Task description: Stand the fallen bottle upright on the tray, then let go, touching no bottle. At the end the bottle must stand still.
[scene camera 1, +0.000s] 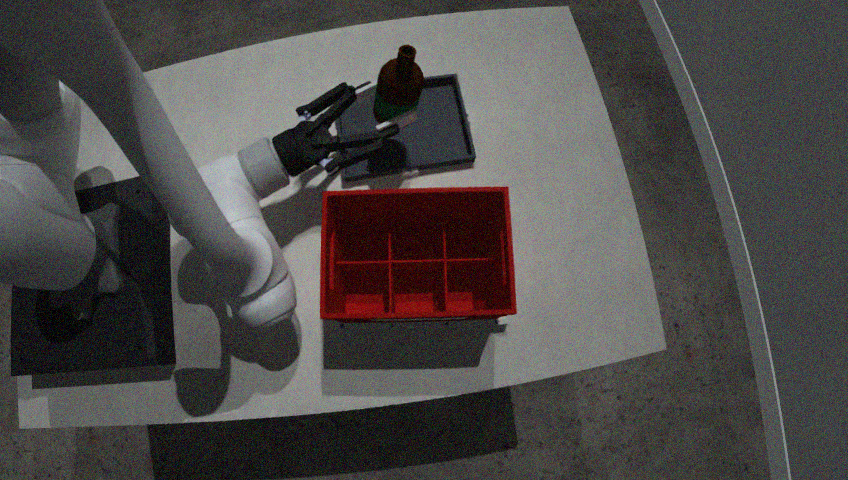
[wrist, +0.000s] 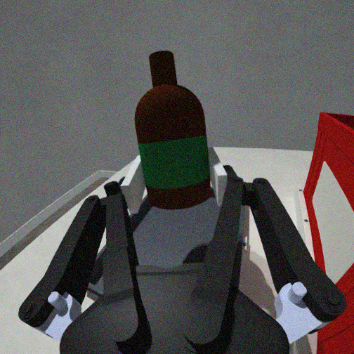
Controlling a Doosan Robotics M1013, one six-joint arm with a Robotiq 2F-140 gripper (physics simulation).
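Where they show: arm's base, origin of its link: [scene camera 1: 85, 256].
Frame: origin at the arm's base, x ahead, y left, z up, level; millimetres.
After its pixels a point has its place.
Observation:
A brown bottle [scene camera 1: 399, 80] @(x 677, y 93, z 146 mm) [wrist: 171, 120] with a green band stands close to upright between the fingers, its neck up. My gripper [scene camera 1: 389, 105] @(x 685, y 113, z 64 mm) [wrist: 175, 162] is shut on the lower part of the bottle, one pale pad on each side. The bottle is over the dark tray [scene camera 1: 443, 136] @(x 751, y 84, z -65 mm) [wrist: 170, 240]. A round dark shadow lies on the tray, apart from the bottle's base in the scene view, so the base seems a little above the tray. The exact gap is hard to tell.
A red crate [scene camera 1: 416, 190] @(x 664, y -73, z 106 mm) [wrist: 335, 145] with dividers stands beside the tray, on the near side in the scene view and at the right in the wrist view. Both stand on a pale table [scene camera 1: 553, 178] @(x 942, y -47, z -70 mm). My arm [scene camera 1: 229, 178] @(x 387, y 16, z 114 mm) reaches in from the left.

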